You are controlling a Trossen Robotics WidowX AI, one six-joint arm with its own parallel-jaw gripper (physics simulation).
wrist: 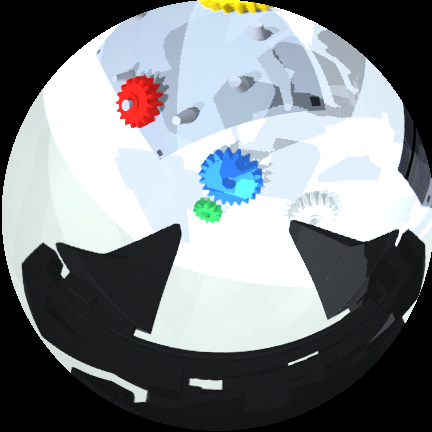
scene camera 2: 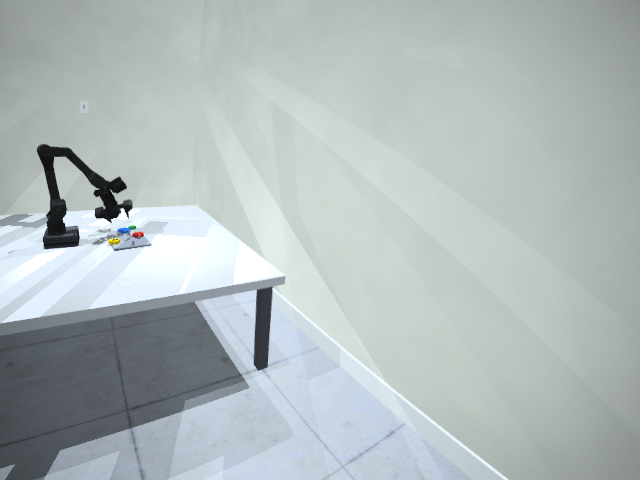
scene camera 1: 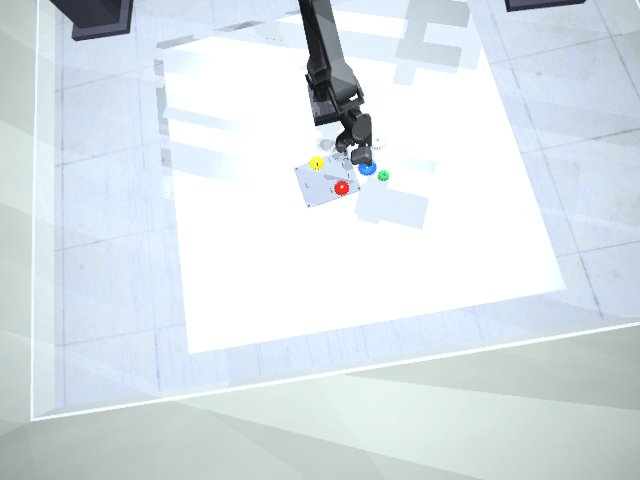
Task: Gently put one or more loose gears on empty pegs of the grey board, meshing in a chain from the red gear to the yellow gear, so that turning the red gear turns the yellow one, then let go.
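Pixels of known places: gripper, fingertip midpoint: (wrist: 236, 227) (scene camera 2: 120, 220); arm's base, link origin: (scene camera 2: 56, 233) (scene camera 1: 321, 93).
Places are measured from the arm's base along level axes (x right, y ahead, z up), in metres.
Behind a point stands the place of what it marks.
Note:
The grey board (scene camera 1: 316, 195) @[x 0.038, y 0.379, z -0.048 m] (scene camera 2: 124, 246) @[x 0.089, y 0.302, z -0.048 m] (wrist: 215, 35) lies on the table with several bare pegs. The red gear (scene camera 1: 341, 188) @[x -0.055, y 0.365, z -0.030 m] (scene camera 2: 138, 235) (wrist: 141, 102) @[x -0.063, y 0.347, z -0.033 m] and the yellow gear (scene camera 1: 316, 163) @[x 0.032, y 0.261, z -0.030 m] (scene camera 2: 114, 241) @[x 0.051, y 0.256, z -0.035 m] (wrist: 235, 6) sit on pegs, well apart. Loose on the table beside the board lie the large blue gear (scene camera 1: 367, 167) @[x -0.154, y 0.292, z -0.038 m] (scene camera 2: 123, 230) @[x -0.134, y 0.283, z -0.039 m] (wrist: 229, 172) @[x -0.143, y 0.282, z -0.039 m], the small green gear (scene camera 1: 383, 175) @[x -0.212, y 0.315, z -0.049 m] (scene camera 2: 132, 227) @[x -0.196, y 0.325, z -0.043 m] (wrist: 207, 210) @[x -0.202, y 0.317, z -0.039 m] close to it, and the white gear (scene camera 1: 379, 141) @[x -0.206, y 0.188, z -0.041 m] (scene camera 2: 104, 230) @[x -0.167, y 0.185, z -0.045 m] (wrist: 316, 206) @[x -0.176, y 0.187, z -0.041 m]. My gripper (scene camera 2: 118, 219) @[x -0.162, y 0.268, z 0.008 m] (wrist: 236, 227) @[x -0.162, y 0.268, z 0.008 m] is wide open and empty, above the table near the loose gears.
The arm's base (scene camera 1: 323, 111) @[x -0.004, y 0.075, z 0.001 m] (scene camera 2: 61, 237) @[x 0.043, y 0.029, z -0.007 m] stands behind the board. The white table (scene camera 1: 310, 279) @[x 0.071, y 0.686, z -0.056 m] (scene camera 2: 206, 258) @[x 0.278, y 0.654, z -0.056 m] carries everything, with shadows across it. The gripper body covers part of the area between the board and the white gear in scene camera 1.

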